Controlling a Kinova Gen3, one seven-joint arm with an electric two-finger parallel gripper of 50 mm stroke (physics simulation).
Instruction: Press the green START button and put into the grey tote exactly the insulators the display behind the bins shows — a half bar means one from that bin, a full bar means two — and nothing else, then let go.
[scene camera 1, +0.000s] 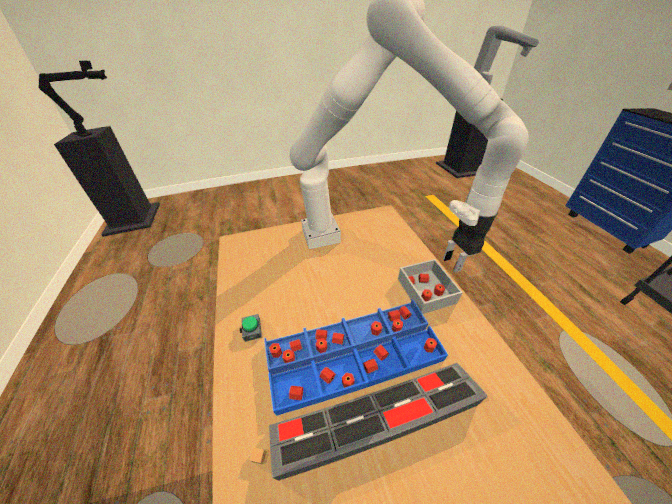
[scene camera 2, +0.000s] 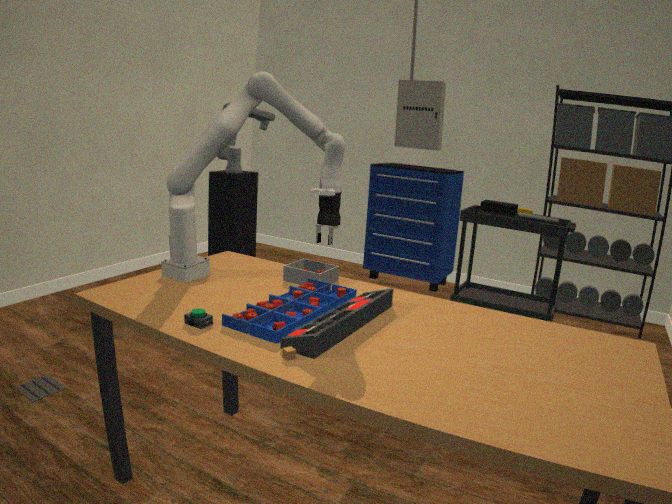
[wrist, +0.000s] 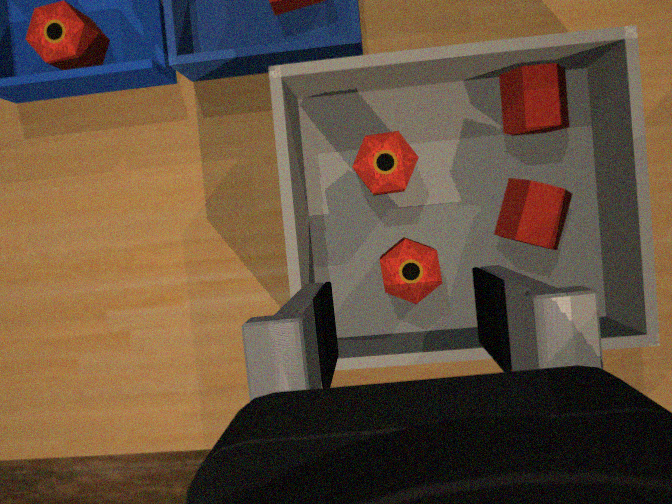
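Observation:
The grey tote (scene camera 1: 429, 285) stands on the table beyond the blue bins (scene camera 1: 355, 354) and holds several red insulators, seen from above in the wrist view (wrist: 461, 189). Two stand upright (wrist: 385, 162) (wrist: 410, 270) and two lie on their sides (wrist: 534, 98) (wrist: 531, 212). My gripper (scene camera 1: 454, 259) hangs open and empty well above the tote's far edge; its fingers (wrist: 404, 325) frame the tote's near wall. The green START button (scene camera 1: 250, 324) sits left of the bins. The display (scene camera 1: 377, 417) shows one full red bar (scene camera 1: 407, 412) and two half bars (scene camera 1: 290, 430) (scene camera 1: 430, 381).
Red insulators lie in most bin compartments. A small tan block (scene camera 1: 258, 455) sits by the display's left end. A blue drawer cabinet (scene camera 1: 629, 173) and a black pedestal (scene camera 1: 466, 146) stand on the floor behind the arm. A yellow floor line (scene camera 1: 542, 309) runs past the table.

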